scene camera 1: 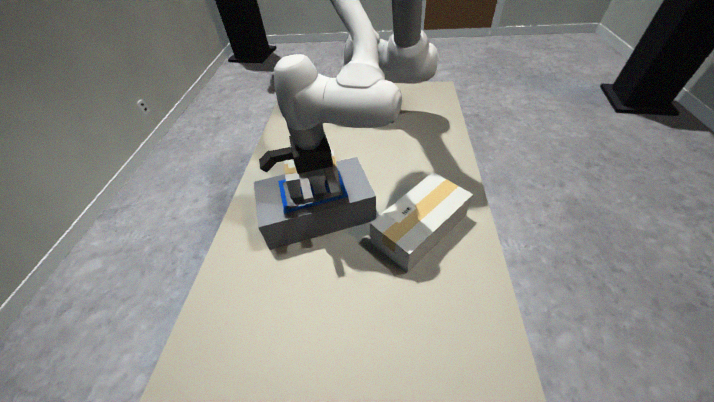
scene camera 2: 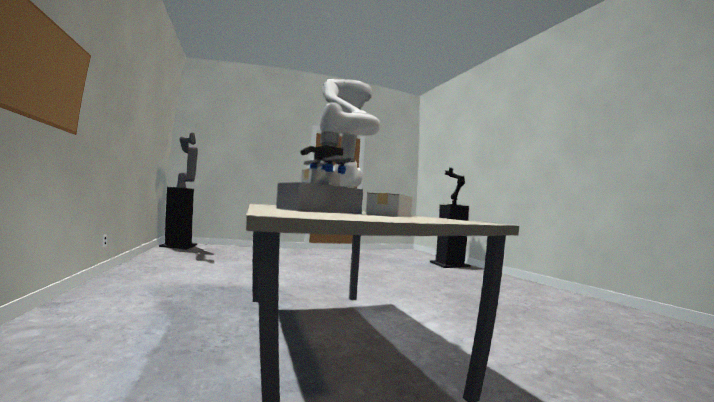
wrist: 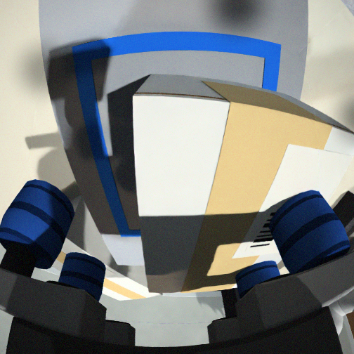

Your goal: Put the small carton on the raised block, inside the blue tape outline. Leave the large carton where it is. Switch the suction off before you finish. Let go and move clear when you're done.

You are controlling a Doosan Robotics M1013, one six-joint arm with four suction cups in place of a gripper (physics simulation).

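Places are measured from the arm's base along level axes (x left, y back, z up), in millimetres.
Pixels of known places: hand, tool point: (scene camera 1: 316, 175) (scene camera 2: 326, 173).
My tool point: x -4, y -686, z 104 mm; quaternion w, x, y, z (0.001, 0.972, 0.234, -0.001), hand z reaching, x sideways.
For each thing: its top centre in the pictures, then the offset to it from my tool point. "spot": a spot on its surface instead.
- small white carton with tan tape, surface spot: (scene camera 1: 290, 170) spot: dy -3, dx -79, dz +12 mm
- grey raised block, top centre: (scene camera 1: 312, 188) (scene camera 2: 320, 185) dy +2, dx -24, dz -63 mm
- blue tape outline, surface spot: (scene camera 1: 283, 197) spot: dy -50, dx -103, dz -63 mm
- large carton, top centre: (scene camera 1: 422, 208) (scene camera 2: 391, 194) dy -8, dx +327, dz -82 mm
The small white carton with tan tape (scene camera 1: 290, 170) (scene camera 2: 307, 176) (wrist: 180, 155) hangs under my suction gripper (scene camera 1: 314, 170) (scene camera 2: 327, 168) (wrist: 172, 250), which is shut on it. The carton is over the grey raised block (scene camera 1: 359, 182) (scene camera 2: 320, 199) (wrist: 175, 15). It stands turned against the blue tape outline (scene camera 1: 283, 197) (wrist: 175, 42) and hides part of its right side in the wrist view. The far part of the outline shows beyond the carton. I cannot tell whether its underside touches the block. The large carton (scene camera 1: 425, 210) (scene camera 2: 392, 204) lies beside the block.
The block and both cartons are on the cream table (scene camera 1: 350, 320) (scene camera 2: 380, 225). A black pedestal (scene camera 1: 245, 30) (scene camera 2: 179, 215) and another one (scene camera 1: 650, 65) (scene camera 2: 452, 240) stand on the floor on either side. The large carton is close to the block's right end.
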